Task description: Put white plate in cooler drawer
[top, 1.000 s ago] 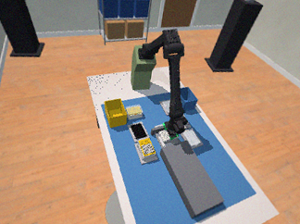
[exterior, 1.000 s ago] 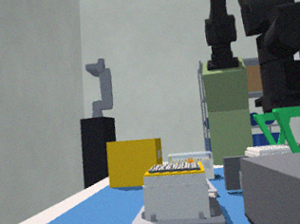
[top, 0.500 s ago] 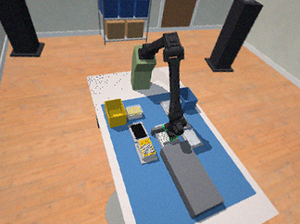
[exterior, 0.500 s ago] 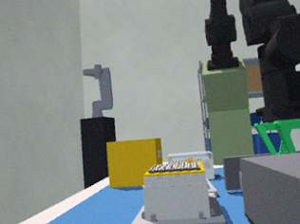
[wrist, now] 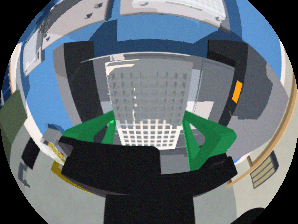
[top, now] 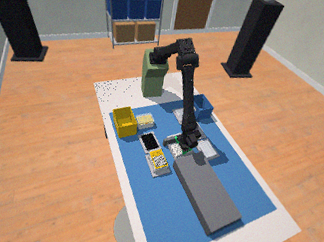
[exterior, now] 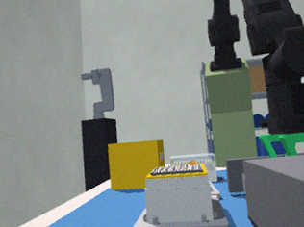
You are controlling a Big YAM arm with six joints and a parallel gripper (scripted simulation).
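My hand is 30 mm short of the drawer, 20 mm above it and 10 mm to the right of it. Round my hand: grey cooler CD: 160 mm ahead, 40 mm to the left, 10 mm below; then white plate: right at my hand; then yellow-topped tip box: 180 mm to the right, 70 mm ahead, 10 mm above.
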